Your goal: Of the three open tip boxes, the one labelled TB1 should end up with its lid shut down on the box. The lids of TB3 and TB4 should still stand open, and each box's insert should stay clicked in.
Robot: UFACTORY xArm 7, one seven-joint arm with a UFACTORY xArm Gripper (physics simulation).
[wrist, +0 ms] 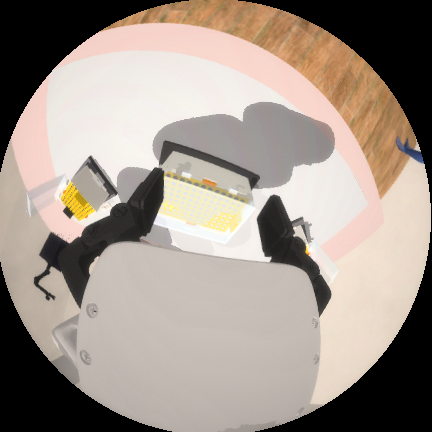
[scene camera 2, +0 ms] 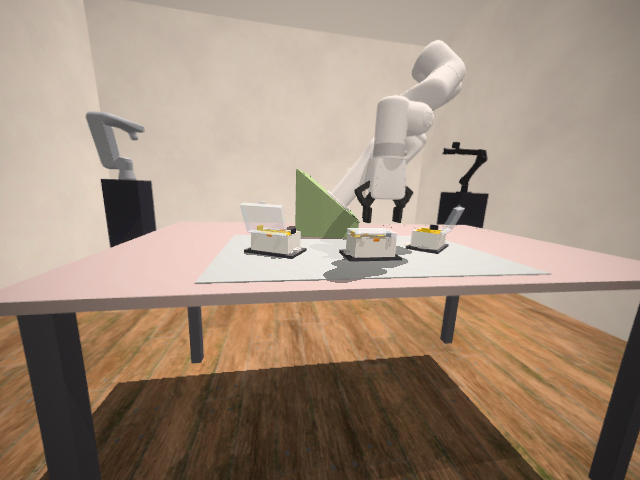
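Pale mat [wrist: 119, 107] in view. Likewise the gripper [scene camera 2: 381, 222].
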